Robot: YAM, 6 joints.
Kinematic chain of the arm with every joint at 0, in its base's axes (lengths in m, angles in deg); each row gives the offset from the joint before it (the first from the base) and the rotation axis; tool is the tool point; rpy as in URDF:
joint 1: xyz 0 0 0.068 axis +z
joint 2: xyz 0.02 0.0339 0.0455 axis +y
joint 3: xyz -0.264 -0.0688 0 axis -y
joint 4: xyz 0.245 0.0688 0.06 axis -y
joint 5: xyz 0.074 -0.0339 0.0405 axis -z
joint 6: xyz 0.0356 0 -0.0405 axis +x
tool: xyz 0 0 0 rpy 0 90 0
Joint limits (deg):
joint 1: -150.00..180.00
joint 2: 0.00..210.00
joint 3: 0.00..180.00
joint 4: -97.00..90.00
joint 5: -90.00..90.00
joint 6: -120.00..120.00
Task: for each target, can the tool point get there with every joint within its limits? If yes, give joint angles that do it. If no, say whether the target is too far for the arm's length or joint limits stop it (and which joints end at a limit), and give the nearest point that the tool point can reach.
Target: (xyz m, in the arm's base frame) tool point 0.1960 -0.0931 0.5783
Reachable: yes | joints -27.65 85.32 135.07 -62.58 -13.74 66.90
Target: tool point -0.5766 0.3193 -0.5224
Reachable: no: too far | nearest point -0.4174 0.2312 -0.2990 | short by 0.288 m
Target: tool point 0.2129 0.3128 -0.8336
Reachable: no: too far | nearest point 0.1719 0.2526 -0.3758 | short by 0.464 m
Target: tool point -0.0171 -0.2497 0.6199
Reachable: yes | joints 94.02 43.04 131.98 14.72 -76.14 -100.09
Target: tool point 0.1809 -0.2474 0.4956
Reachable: yes | joints 130.86 26.16 141.49 -70.59 -44.67 -7.09
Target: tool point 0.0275 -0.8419 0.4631
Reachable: no: too far | nearest point 0.0195 -0.5956 0.3584 | short by 0.268 m
